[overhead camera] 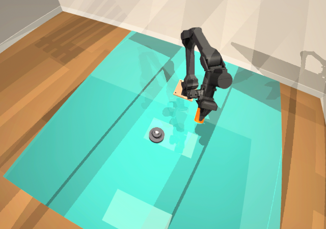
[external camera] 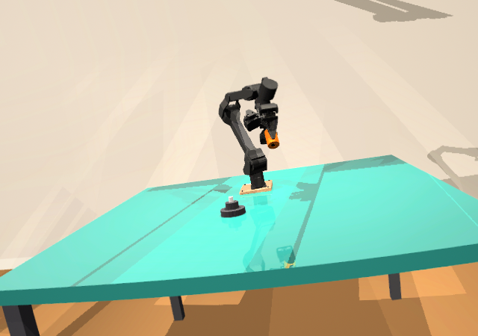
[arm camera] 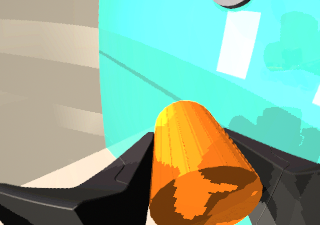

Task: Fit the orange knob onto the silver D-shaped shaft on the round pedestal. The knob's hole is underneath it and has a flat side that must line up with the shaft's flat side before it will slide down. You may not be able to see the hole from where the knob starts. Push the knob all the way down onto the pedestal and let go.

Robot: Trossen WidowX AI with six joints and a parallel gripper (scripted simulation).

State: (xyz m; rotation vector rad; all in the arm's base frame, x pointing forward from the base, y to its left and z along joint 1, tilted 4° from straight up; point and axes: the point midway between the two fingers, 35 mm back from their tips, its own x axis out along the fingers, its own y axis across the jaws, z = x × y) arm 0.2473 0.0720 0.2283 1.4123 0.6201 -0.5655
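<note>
Right now my gripper tip is 20 mm past the orange knob and 20 mm below it. From my gripper tip the other things lie so: round black pedestal (50 mm ahead, 170 mm to the right, 180 mm below).
</note>
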